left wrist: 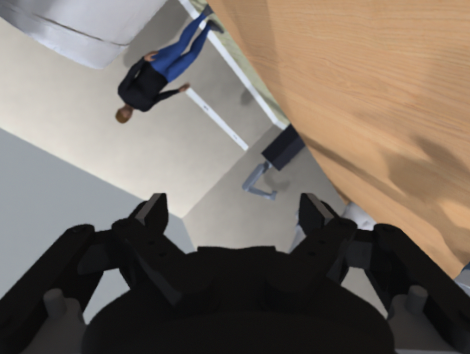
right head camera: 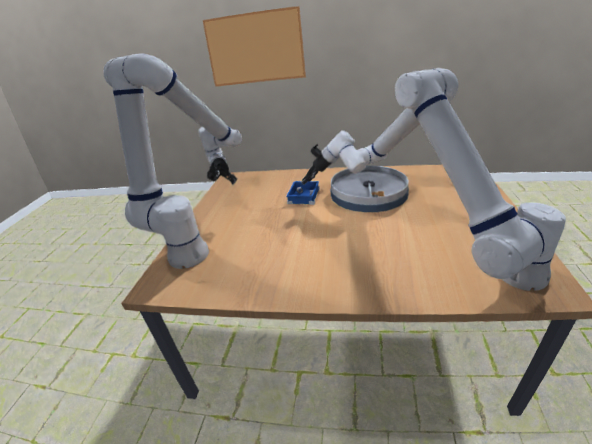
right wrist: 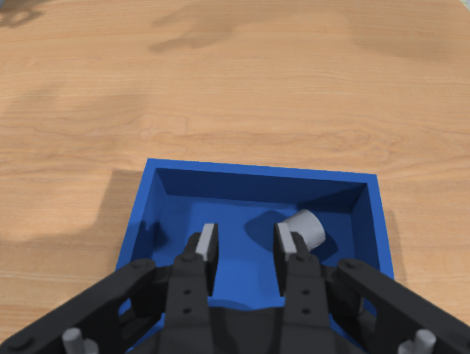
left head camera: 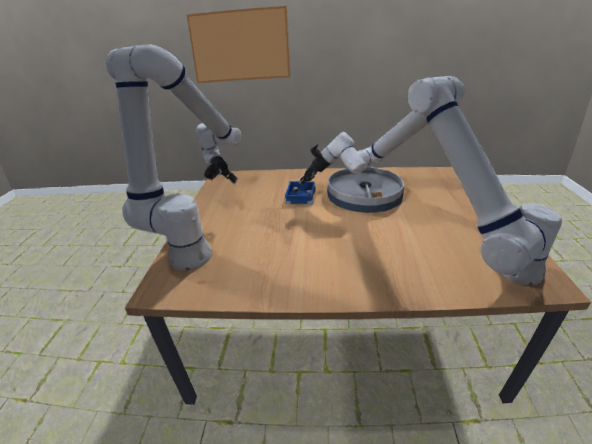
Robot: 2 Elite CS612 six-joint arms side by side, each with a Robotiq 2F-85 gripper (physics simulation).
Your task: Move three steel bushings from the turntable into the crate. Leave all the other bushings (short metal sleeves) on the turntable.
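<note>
The blue crate (left head camera: 299,199) (right head camera: 301,199) (right wrist: 260,169) stands left of the round grey turntable (left head camera: 365,201) (right head camera: 370,202). A grey steel bushing (right wrist: 307,230) lies on its side in the crate, partly behind a right finger in the right wrist view. In the left head camera, two small grey bushings show in the crate, one (left head camera: 295,190) at the left and one (left head camera: 308,192) at the right. Orange-brown bushings (left head camera: 376,194) (right head camera: 378,193) lie on the turntable. My right gripper (left head camera: 303,180) (right head camera: 305,180) (right wrist: 245,239) is open over the crate, nothing between its fingers. My left gripper (left head camera: 234,178) (right head camera: 233,180) (left wrist: 233,206) is open and empty.
The turntable has a dark hub and a pale bar (left head camera: 369,191) (right head camera: 370,190) across its floor. My left gripper hangs above the table's (left head camera: 280,260) (right head camera: 280,260) back left part. A person (left wrist: 145,85) stands beyond the table edge in the left wrist view.
</note>
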